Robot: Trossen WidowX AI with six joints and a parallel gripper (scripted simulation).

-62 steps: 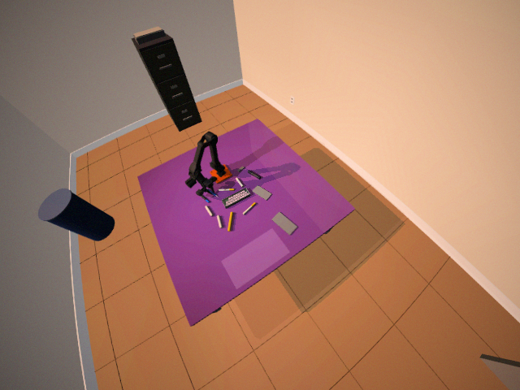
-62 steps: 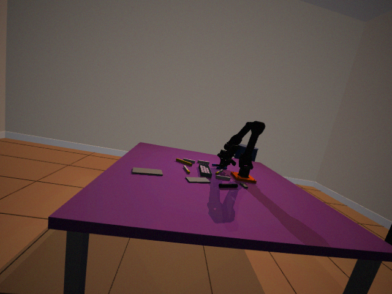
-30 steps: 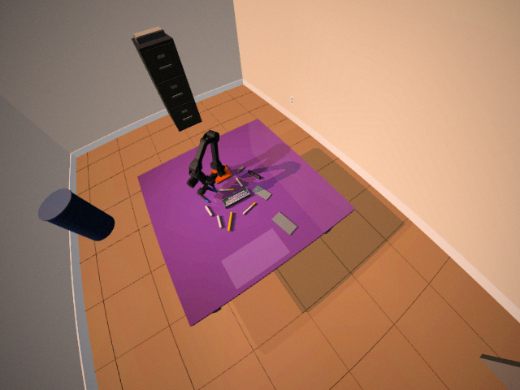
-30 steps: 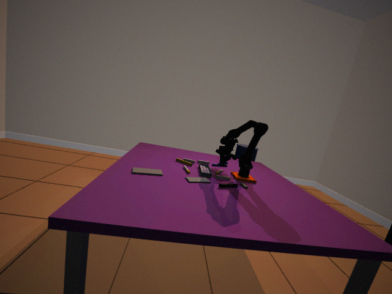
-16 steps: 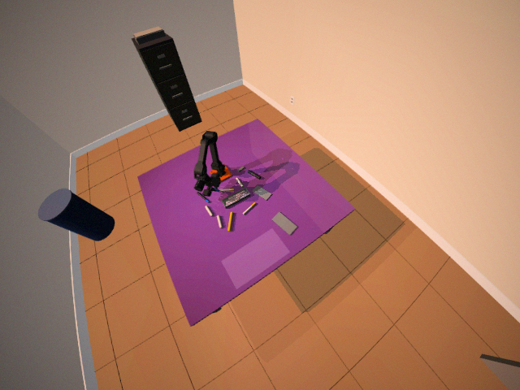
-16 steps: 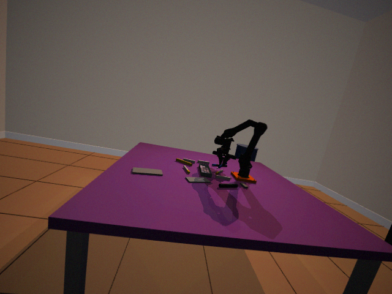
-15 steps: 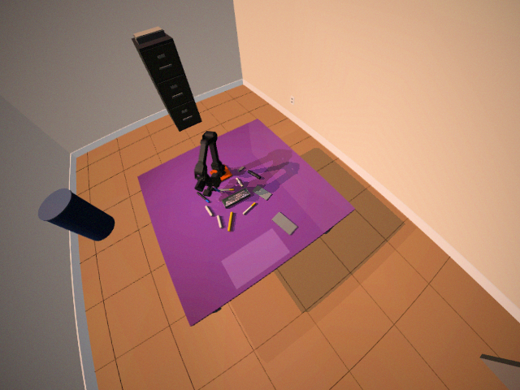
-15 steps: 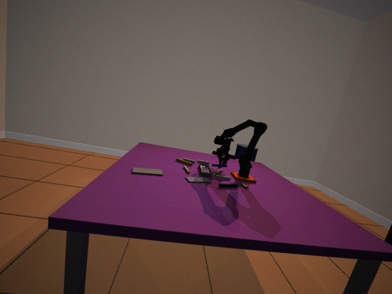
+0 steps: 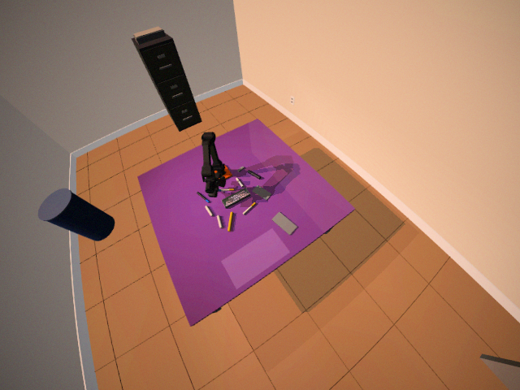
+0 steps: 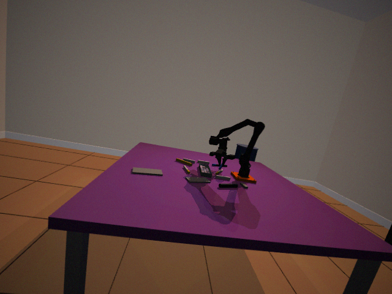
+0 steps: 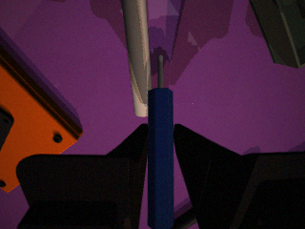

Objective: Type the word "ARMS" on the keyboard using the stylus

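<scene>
The blue-capped pen lies 20 mm behind my gripper tip, 110 mm to the right of it and 20 mm below it. From my gripper tip the other things lie so: blue stylus: 10 mm ahead, 10 mm to the left, 10 mm below; black stick: 90 mm ahead, 300 mm to the left, 20 mm below.
</scene>
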